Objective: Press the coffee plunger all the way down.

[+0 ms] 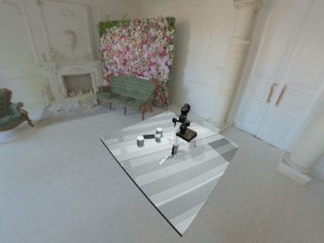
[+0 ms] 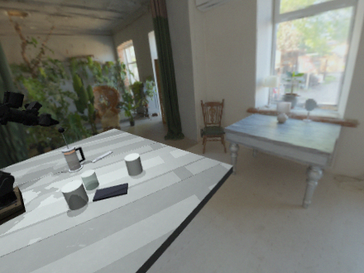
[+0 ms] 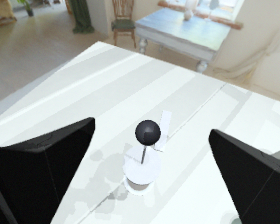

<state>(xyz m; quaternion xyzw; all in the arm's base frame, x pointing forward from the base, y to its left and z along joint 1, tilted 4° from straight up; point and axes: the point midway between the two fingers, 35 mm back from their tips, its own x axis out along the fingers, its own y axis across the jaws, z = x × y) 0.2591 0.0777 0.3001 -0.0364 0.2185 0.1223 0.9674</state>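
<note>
My gripper tip is now 4 cm short of the coffee press, 1 cm to the right of it and 19 cm above it. The rest, counted from my gripper tip: dark flat slab 1 cm ahead, 40 cm to the right, 31 cm below; then white flat bar 19 cm ahead, 2 cm to the right, 31 cm below.
</note>
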